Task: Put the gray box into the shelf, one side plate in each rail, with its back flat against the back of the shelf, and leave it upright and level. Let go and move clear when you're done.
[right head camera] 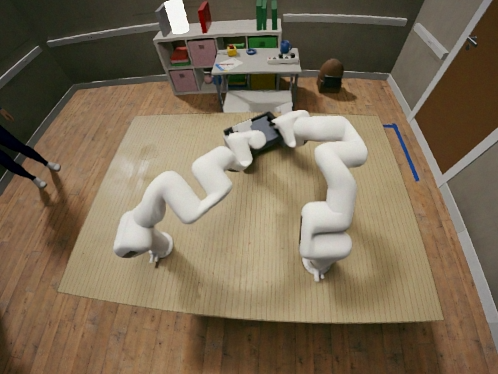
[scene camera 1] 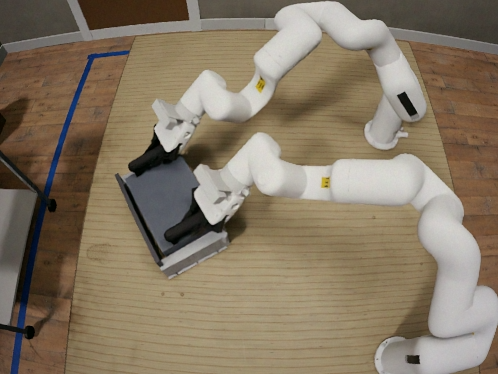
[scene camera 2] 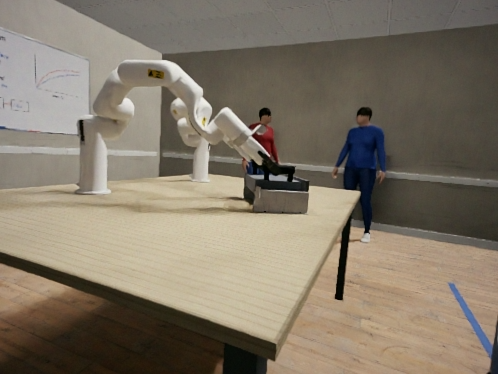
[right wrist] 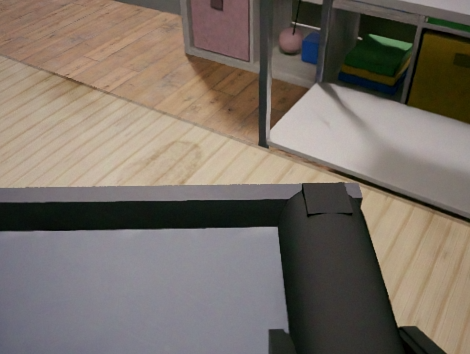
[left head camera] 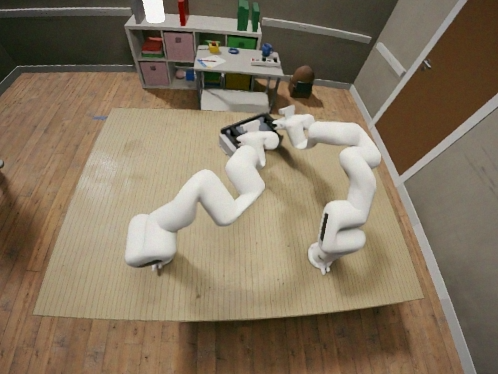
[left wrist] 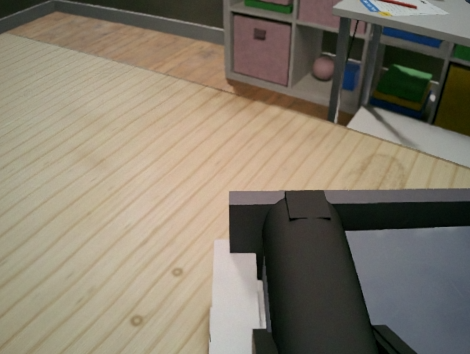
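Where they show: left gripper, fingertip midpoint: [scene camera 1: 189, 227] [left head camera: 237, 137]; right gripper, fingertip midpoint: [scene camera 1: 150, 160] [scene camera 2: 277, 173] [left head camera: 271, 123]; left arm's base, link origin: [right head camera: 161, 245] [scene camera 1: 394, 358] [scene camera 2: 199, 181]; right arm's base, link origin: [right head camera: 316, 260] [scene camera 1: 381, 134] [scene camera 2: 93, 192] [left head camera: 320, 255].
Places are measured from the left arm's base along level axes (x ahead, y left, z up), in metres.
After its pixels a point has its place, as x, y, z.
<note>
The gray box [scene camera 1: 165, 200] {0.659, -0.405, 0.115} [left wrist: 415, 280] {0.660, -0.341, 0.116} [right wrist: 140, 280] {0.718, -0.413, 0.115} lies between the side rails of the shelf [scene camera 1: 197, 255] {0.565, -0.277, 0.051} [scene camera 2: 280, 201] {0.745, -0.542, 0.043} [left wrist: 232, 300] {0.619, -0.254, 0.082}, its flat panel up and looking about level. A dark strip of the shelf's back board shows past the panel; whether the box touches the back cannot be told. My left gripper [scene camera 1: 172, 234] [left wrist: 307, 205] is shut on the box's side near the lower rail in scene camera 1. My right gripper [scene camera 1: 137, 167] [scene camera 2: 278, 175] {0.714, -0.513, 0.145} [right wrist: 327, 200] is shut on the opposite side. The rail fit under the fingers is hidden.
The shelf stands on the wooden table [left head camera: 150, 200] {0.249, 0.102, 0.000} [scene camera 1: 300, 280] {0.282, -0.234, 0.000}, near its far edge in the head views. A small desk [left head camera: 235, 62] and a bookcase [left head camera: 195, 25] stand beyond that edge. The two forearms reach in close beside each other.
</note>
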